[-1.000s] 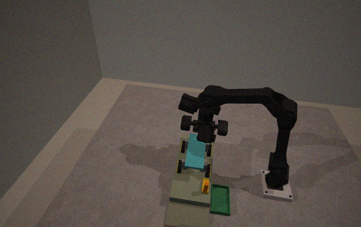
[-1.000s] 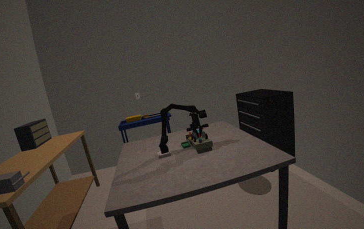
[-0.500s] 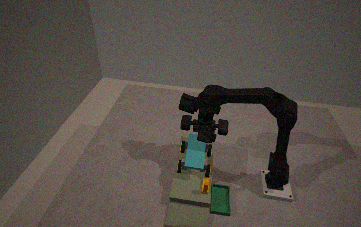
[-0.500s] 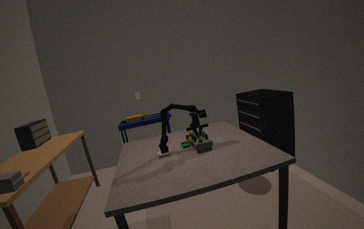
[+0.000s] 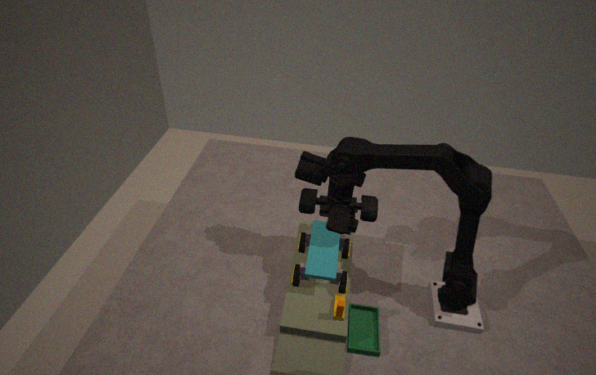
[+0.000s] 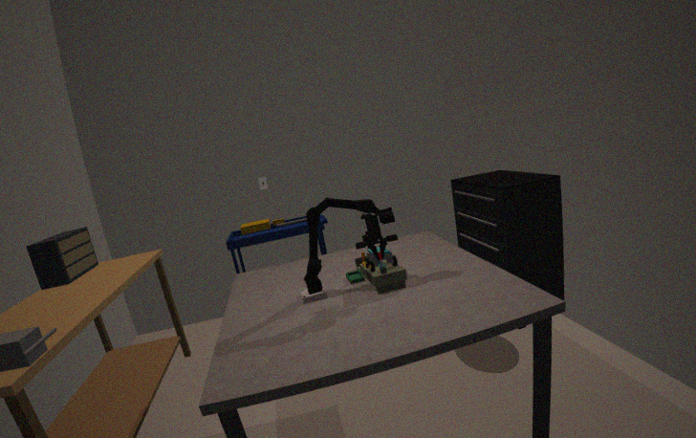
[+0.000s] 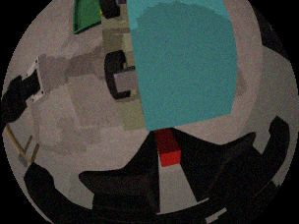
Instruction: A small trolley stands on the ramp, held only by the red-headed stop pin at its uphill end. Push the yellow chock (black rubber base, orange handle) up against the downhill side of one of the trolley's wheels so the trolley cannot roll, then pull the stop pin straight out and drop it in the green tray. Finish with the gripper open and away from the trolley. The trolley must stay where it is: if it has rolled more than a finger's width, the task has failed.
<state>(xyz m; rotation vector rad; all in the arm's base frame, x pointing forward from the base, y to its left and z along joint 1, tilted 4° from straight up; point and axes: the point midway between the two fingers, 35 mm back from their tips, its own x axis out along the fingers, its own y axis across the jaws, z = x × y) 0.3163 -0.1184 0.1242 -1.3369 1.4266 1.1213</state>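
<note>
The green tray lies 22 cm to the left of my gripper tip, 15 cm below it and 9 cm behind it. Round my gripper tip: yellow chock 21 cm to the left, 6 cm below, 2 cm behind; then red-headed stop pin right at my gripper tip; then trolley 10 cm to the left, 3 cm below, 2 cm ahead.
</note>
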